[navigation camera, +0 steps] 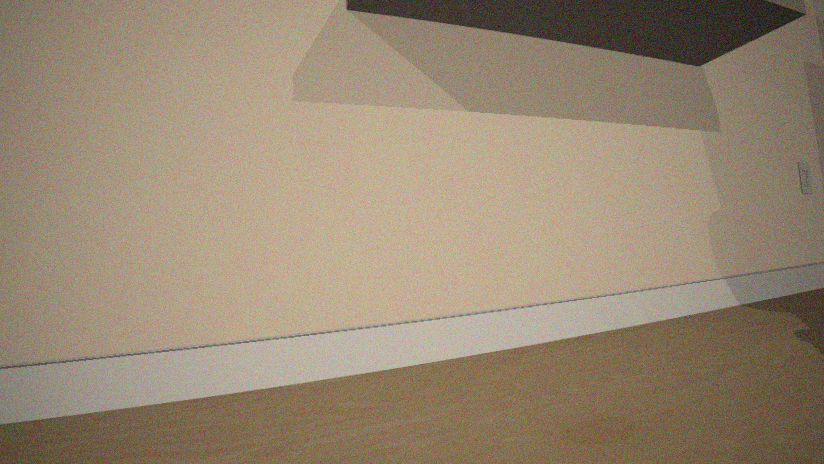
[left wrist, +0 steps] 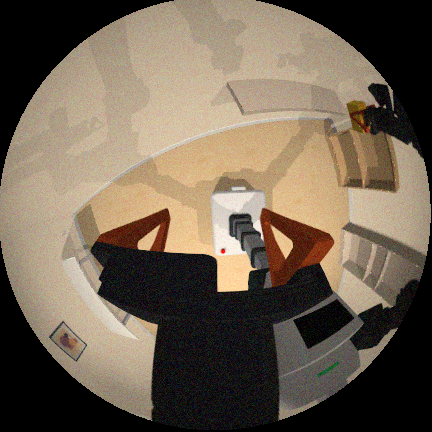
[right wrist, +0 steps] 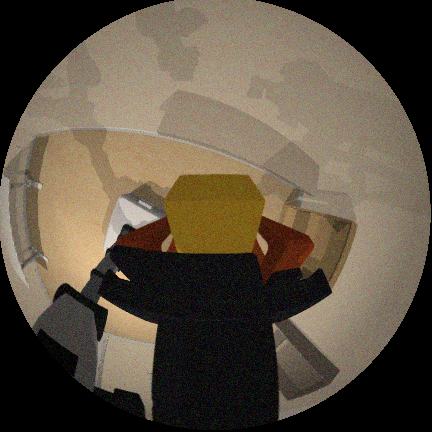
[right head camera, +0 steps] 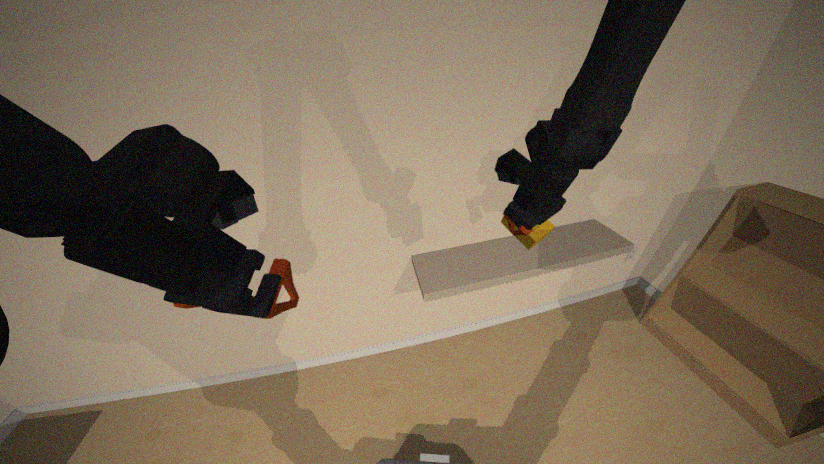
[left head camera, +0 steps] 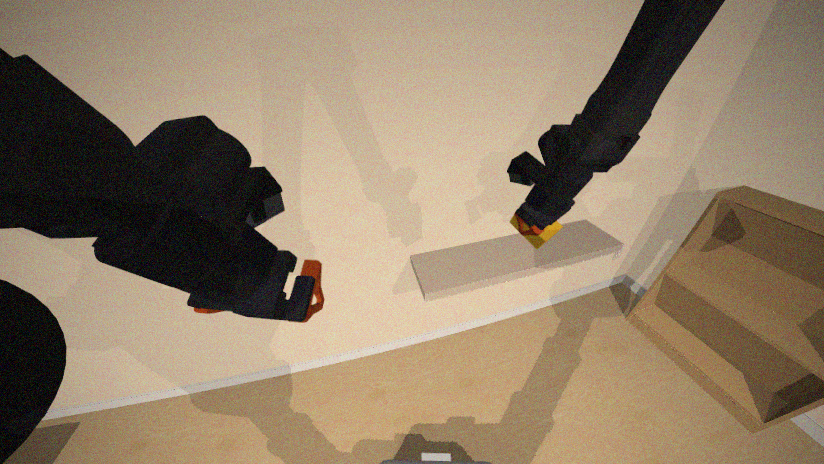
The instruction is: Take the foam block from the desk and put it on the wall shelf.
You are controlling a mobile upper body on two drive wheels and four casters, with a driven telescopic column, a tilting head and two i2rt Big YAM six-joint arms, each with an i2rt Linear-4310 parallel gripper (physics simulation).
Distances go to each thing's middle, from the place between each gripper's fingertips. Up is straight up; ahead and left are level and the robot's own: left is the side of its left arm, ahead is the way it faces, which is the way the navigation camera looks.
Right now my right hand is 10 mm past the yellow foam block (right wrist: 207, 213) and 20 mm below it.
I see my left gripper 26 cm short of the yellow foam block, 45 cm to the left of it and 5 cm above it.
